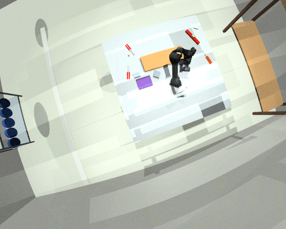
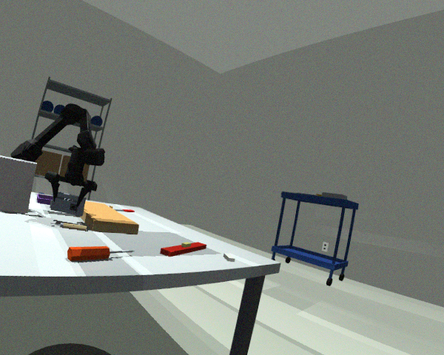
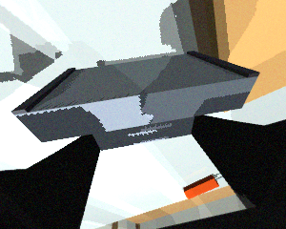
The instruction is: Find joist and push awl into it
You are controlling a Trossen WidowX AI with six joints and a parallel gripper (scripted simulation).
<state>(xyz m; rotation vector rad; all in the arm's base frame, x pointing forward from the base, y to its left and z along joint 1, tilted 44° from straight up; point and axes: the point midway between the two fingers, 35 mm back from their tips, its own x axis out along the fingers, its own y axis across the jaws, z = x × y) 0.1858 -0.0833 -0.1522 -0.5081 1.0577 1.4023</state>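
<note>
Right now the grey stud finder is 2 cm ahead of my gripper tip. The rest, counted from my gripper tip: awl: 5 cm to the right, 7 cm below; red level: 38 cm ahead, 26 cm to the right, 6 cm below; purple tray: 5 cm behind, 50 cm to the left, 6 cm below.
</note>
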